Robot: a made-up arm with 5 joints.
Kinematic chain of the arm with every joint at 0, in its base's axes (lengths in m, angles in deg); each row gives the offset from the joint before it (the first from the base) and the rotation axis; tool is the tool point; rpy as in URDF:
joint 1: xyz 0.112 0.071 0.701 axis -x
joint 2: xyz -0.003 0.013 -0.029 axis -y
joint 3: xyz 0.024 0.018 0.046 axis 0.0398 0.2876 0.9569
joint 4: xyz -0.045 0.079 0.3 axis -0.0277 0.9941 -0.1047
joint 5: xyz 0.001 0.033 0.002 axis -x
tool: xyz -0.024 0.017 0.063 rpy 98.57 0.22 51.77
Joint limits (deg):
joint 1: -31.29..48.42
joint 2: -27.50..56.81
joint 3: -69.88..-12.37
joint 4: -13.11..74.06
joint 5: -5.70..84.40
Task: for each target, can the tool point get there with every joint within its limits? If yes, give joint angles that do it. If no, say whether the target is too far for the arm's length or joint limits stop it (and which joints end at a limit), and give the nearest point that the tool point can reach.
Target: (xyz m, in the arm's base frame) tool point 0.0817 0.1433 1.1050
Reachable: yes | joints -23.91 9.66 -42.61 19.65 51.06
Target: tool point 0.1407 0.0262 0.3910
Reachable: no: joint limits stop it (at a limit: joint 1, joint 2, joint 3, joint 4, joint 5) | nearest point -0.1779 0.3155 0.6221 | short by 0.488 m
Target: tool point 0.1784 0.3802 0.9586
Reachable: yes | joints 24.10 -4.49 -31.04 53.29 10.26
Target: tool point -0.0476 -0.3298 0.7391
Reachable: no: joint limits stop it (at a limit: joint 1, joint 3, joint 4, joint 5) | nearest point -0.0868 0.0294 1.0365 | short by 0.468 m
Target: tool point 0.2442 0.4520 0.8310
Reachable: yes | joints 39.44 -19.54 -41.25 7.08 10.88
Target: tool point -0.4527 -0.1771 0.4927
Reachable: no: too far | nearest point -0.2551 0.2932 0.6677 | short by 0.539 m
